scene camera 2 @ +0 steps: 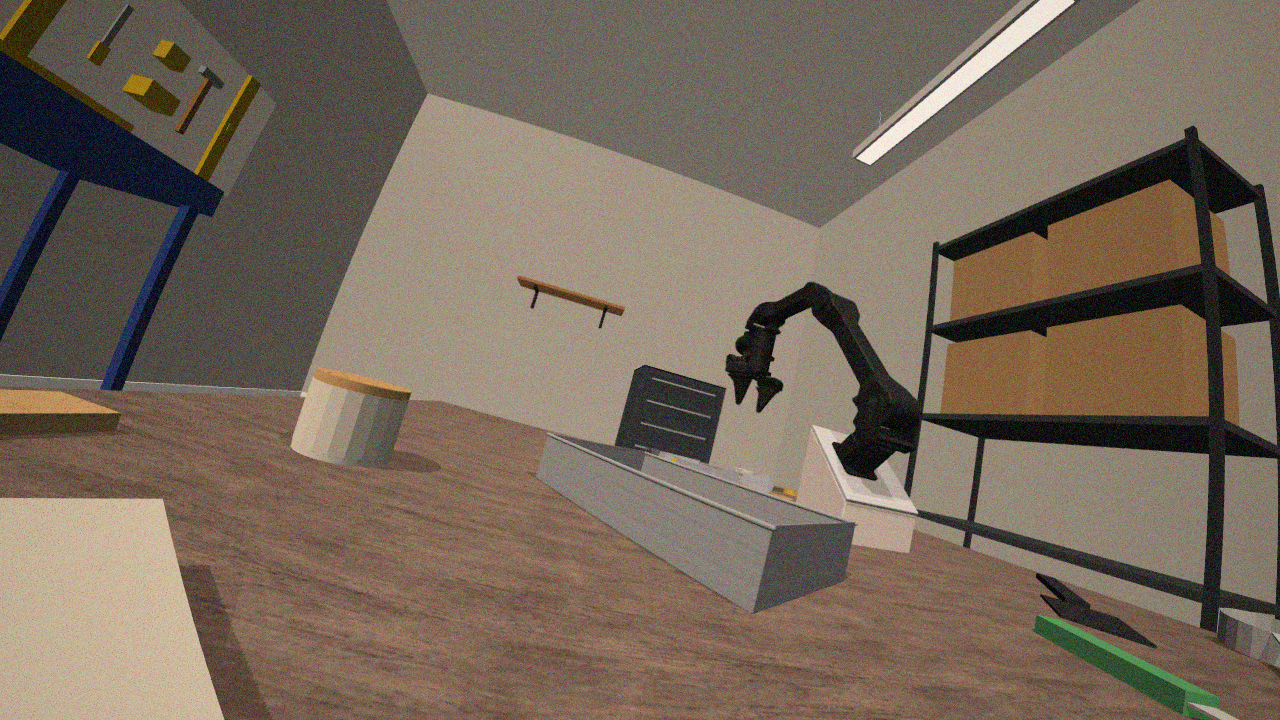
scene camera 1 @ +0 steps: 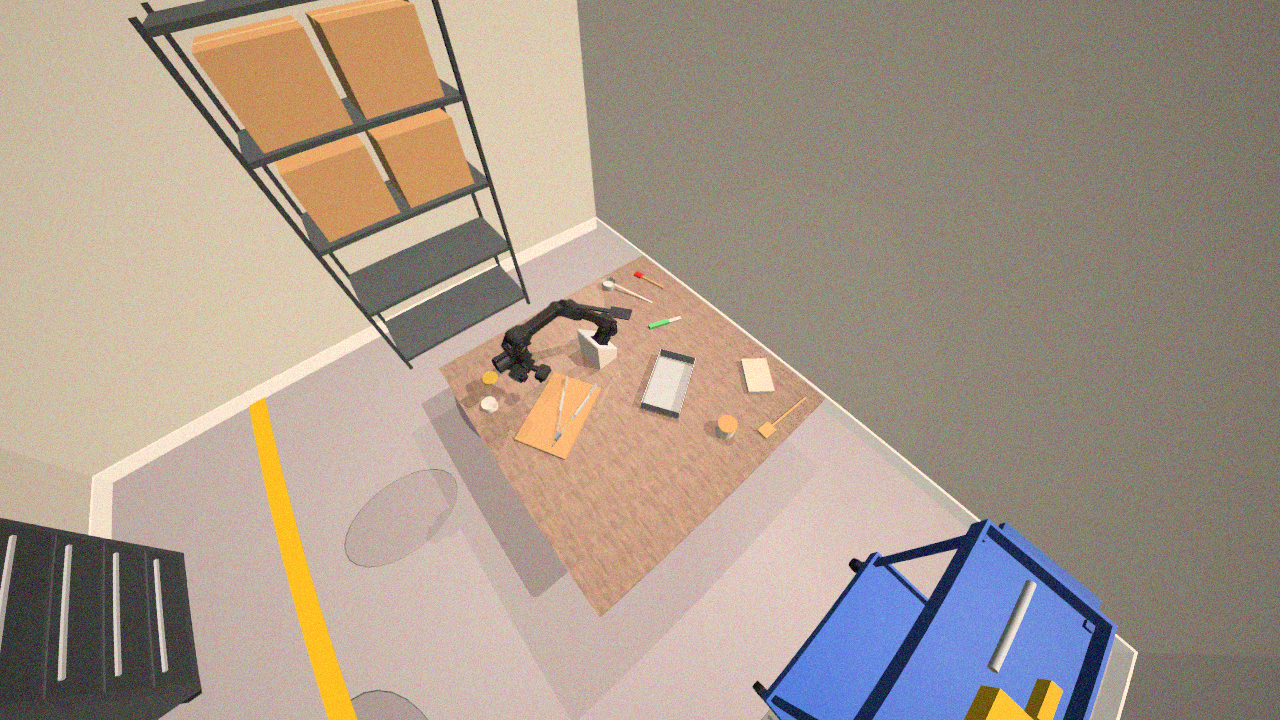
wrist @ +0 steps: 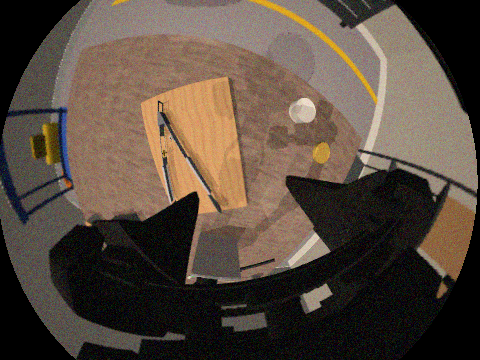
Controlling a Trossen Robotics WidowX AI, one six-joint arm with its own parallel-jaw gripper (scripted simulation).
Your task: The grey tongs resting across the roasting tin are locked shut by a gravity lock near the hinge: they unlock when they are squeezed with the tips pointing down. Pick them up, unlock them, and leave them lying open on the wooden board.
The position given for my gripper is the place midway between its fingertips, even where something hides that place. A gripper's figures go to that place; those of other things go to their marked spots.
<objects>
My gripper (scene camera 2: 748, 408) is 0.99 m from the lens. A lidded canister (scene camera 2: 347, 419): 0.37 m from the lens. A beige pad (scene camera 2: 101, 615) is 0.14 m from the lens. A grey roasting tin (scene camera 2: 758, 550): 0.27 m from the lens. The marked spots on the lidded canister and the beige pad are 0.25 m apart.
</objects>
